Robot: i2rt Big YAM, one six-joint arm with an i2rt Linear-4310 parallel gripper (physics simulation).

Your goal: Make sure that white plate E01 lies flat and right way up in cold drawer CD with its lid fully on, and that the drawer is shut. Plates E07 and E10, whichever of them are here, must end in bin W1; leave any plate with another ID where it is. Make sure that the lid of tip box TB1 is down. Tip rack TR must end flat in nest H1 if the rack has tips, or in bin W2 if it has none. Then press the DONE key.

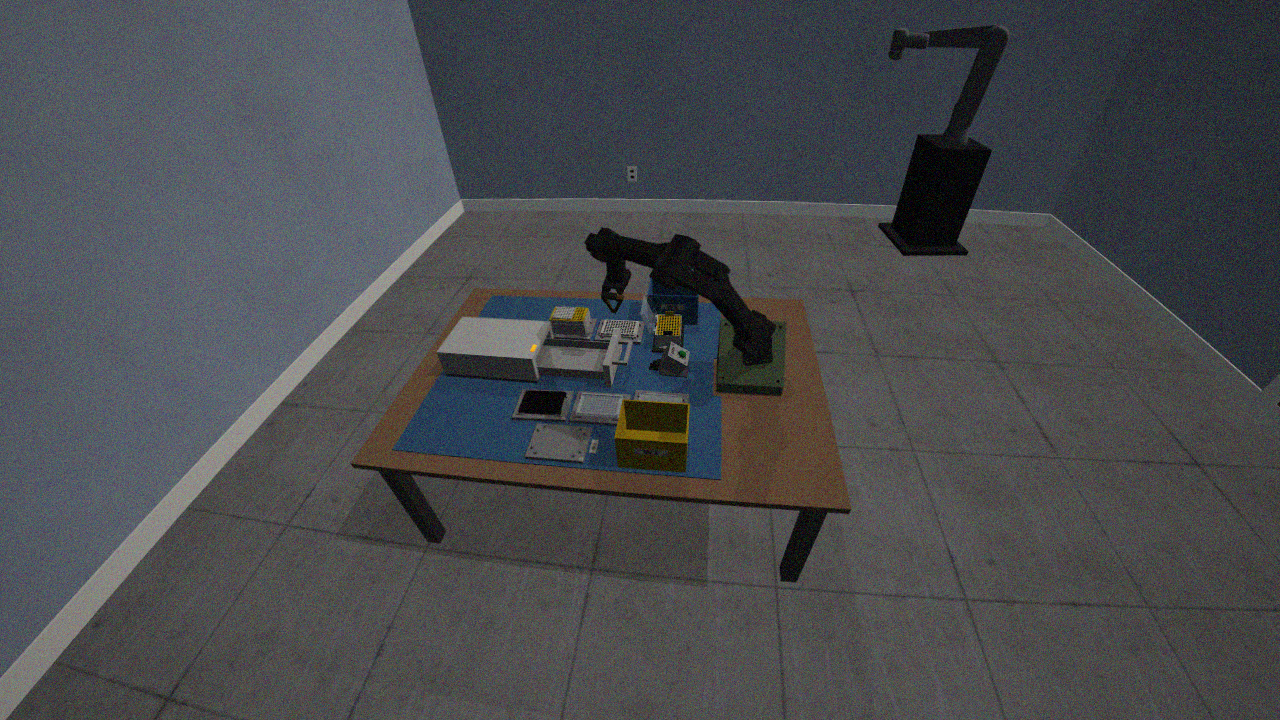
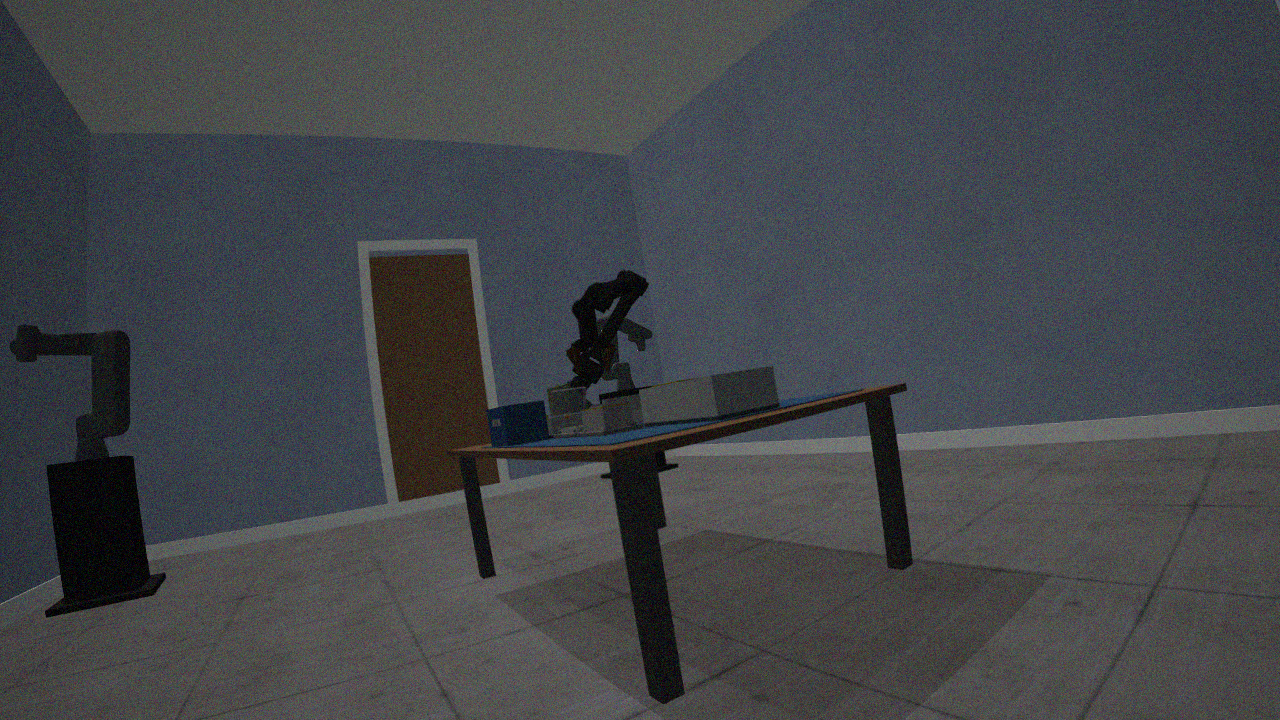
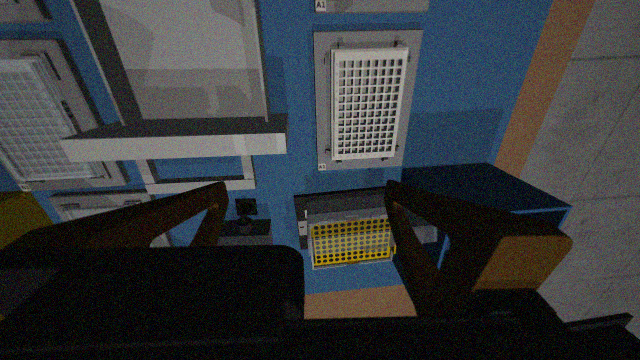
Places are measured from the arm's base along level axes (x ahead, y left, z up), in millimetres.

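Pixels of known places: gripper, fingertip midpoint: [image 1: 617, 303] [image 2: 593, 372] [image 3: 307, 190]; arm's base at its link origin: [image 1: 755, 344].
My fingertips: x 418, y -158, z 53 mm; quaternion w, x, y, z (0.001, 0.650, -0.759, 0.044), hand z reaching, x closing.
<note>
For each thing: its top centre in the pictures, then the offset to it from my fingertips. "pt": a spot on its surface instead.
- Tip box TB1 at a spot on its surface: [image 3: 352, 242] pt dy -29, dx -83, dz -36 mm
- yellow-and-white-topped rack at its top centre: [image 2: 604, 404] [image 1: 568, 312] dy -105, dx +183, dz -103 mm
- Yellow bin W1 at its top centre: [image 1: 653, 420] dy +445, dx -110, dz -59 mm
- empty nest H1 at its top centre: [image 1: 558, 438] dy +420, dx +153, dz -157 mm
- Blue bin W2 at its top centre: [image 3: 486, 271] [image 2: 514, 405] [image 1: 673, 285] dy -192, dx -190, dz -59 mm
- green DONE key at a spot on its surface: [image 1: 682, 354] pt dy +129, dx -203, dz -110 mm
My gripper [image 1: 612, 302] [image 3: 307, 190] is open and empty, high above the mat near the back. The cold drawer [image 1: 572, 360] [image 3: 190, 95] stands pulled out of its white housing [image 1: 496, 344]; its visible floor is bare. A white gridded plate [image 1: 620, 329] [image 3: 370, 102] lies on a nest behind it. Plates with dark [image 1: 543, 402] and white [image 1: 599, 407] [image 3: 35, 120] tops lie in front; IDs are unreadable. Tip box TB1 [image 1: 667, 331] [image 3: 352, 242] has yellow tips and its clear lid [image 1: 648, 313] raised. A yellow-and-white-topped rack [image 1: 570, 322] stands at the back.
Yellow bin W1 [image 1: 651, 449] stands at the front, beside empty nest H1 [image 1: 559, 442]. Blue bin W2 [image 1: 673, 306] [image 2: 519, 423] [image 3: 480, 187] is at the back right, beside TB1. The green DONE key [image 1: 682, 354] is on a grey box between TB1 and W1.
</note>
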